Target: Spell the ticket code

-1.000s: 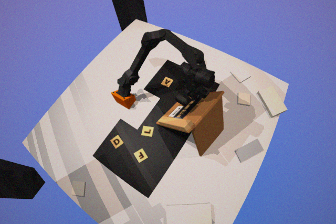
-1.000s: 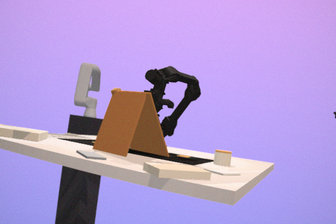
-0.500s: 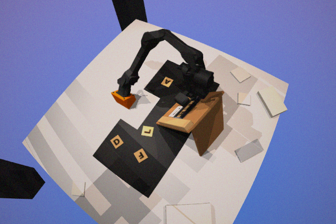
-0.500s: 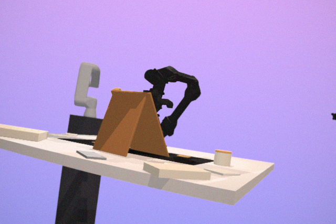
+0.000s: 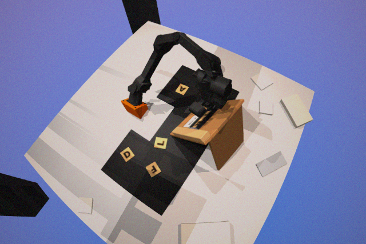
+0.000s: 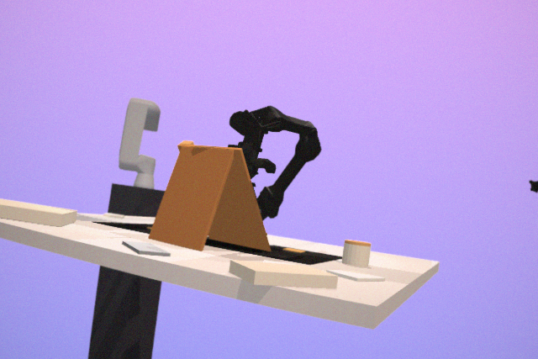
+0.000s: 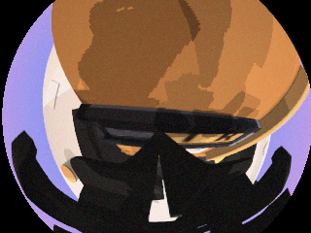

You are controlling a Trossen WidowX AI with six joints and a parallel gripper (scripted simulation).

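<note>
Now: the white ticket 80 mm below my gripper tip, 60 mm to the right of it and 60 mm behind it. From my gripper tip the other things lie so: grey slab: 370 mm ahead, 170 mm below, 10 mm to the right.
</note>
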